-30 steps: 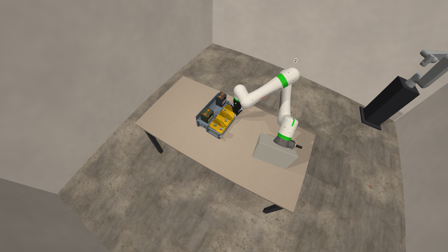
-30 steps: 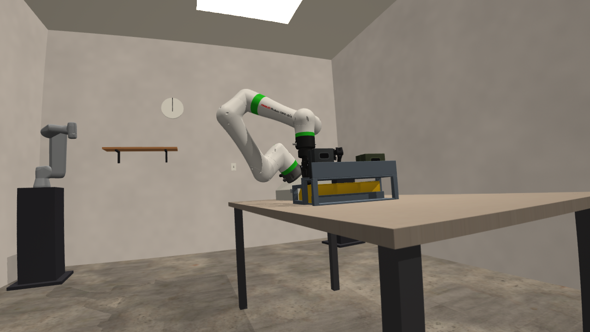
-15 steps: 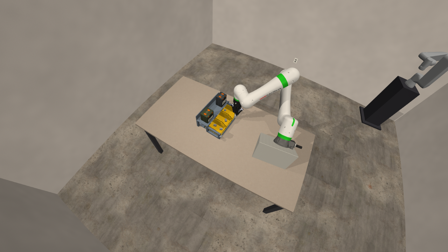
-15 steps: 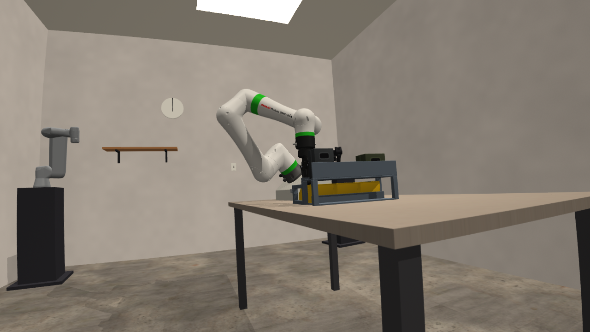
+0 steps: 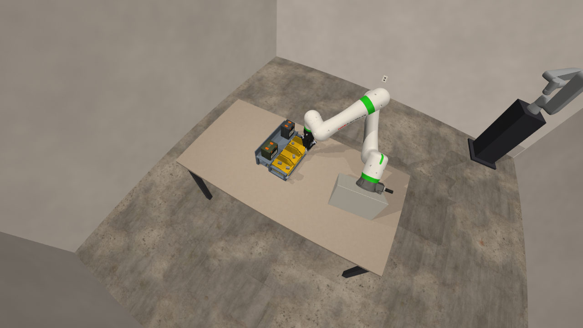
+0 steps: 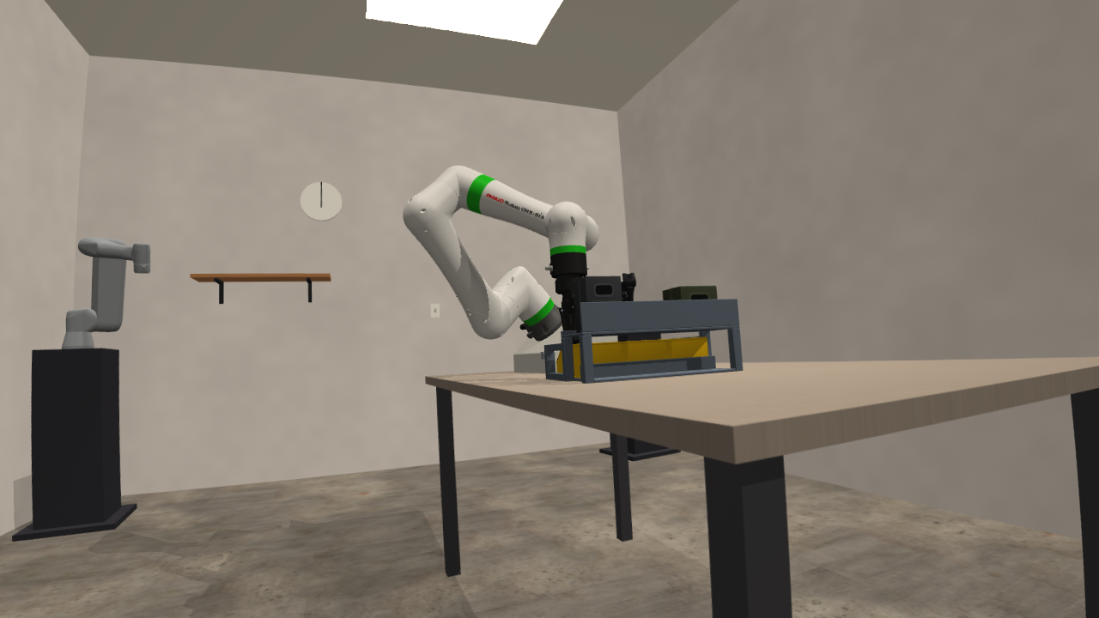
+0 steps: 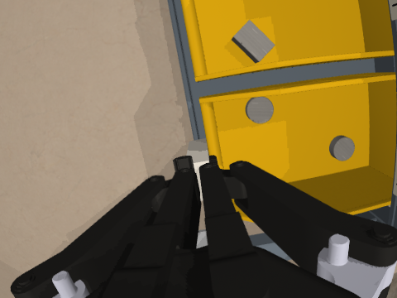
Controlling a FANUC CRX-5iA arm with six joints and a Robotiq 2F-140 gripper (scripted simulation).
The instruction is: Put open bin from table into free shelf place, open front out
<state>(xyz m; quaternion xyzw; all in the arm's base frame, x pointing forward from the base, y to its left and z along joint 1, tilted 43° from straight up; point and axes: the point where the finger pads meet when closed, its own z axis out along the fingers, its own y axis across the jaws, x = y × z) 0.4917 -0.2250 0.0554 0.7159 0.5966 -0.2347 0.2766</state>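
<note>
Now: hand 2 cm short of the shelf lip, 11 cm to the right of it and 4 cm above it. The rest, counted from my hand: grey shelf floor (15 cm ahead, 9 cm to the left, 5 cm below).
</note>
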